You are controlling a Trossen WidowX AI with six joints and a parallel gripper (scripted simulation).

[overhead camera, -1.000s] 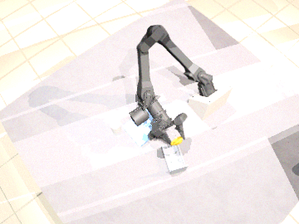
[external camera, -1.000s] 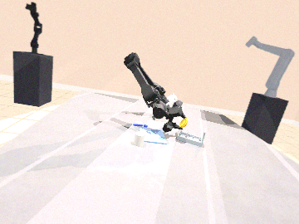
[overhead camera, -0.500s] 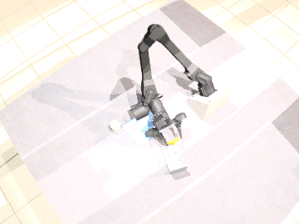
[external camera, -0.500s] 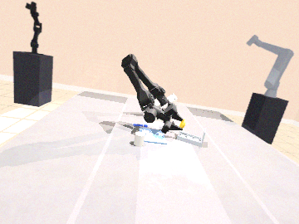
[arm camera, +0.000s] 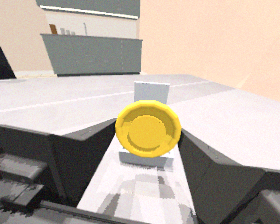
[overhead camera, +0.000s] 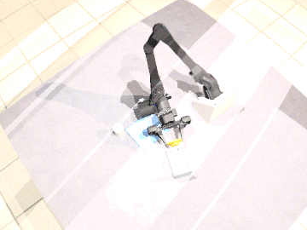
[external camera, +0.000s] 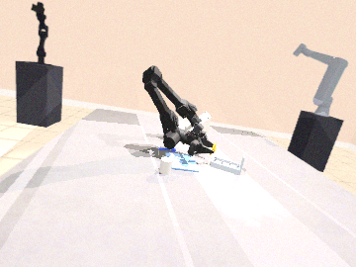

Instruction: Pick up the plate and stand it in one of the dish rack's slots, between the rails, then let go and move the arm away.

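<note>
Now: the dish rack 6 cm to the left of my gripper tip, 4 cm below it and 2 cm ahead of it. The rest, counted from my gripper tip: cream cup: 21 cm to the right, 15 cm ahead, 4 cm below; then blue spoon: 20 cm to the right, 7 cm behind, 6 cm below; then plate: 1 cm to the right.
</note>
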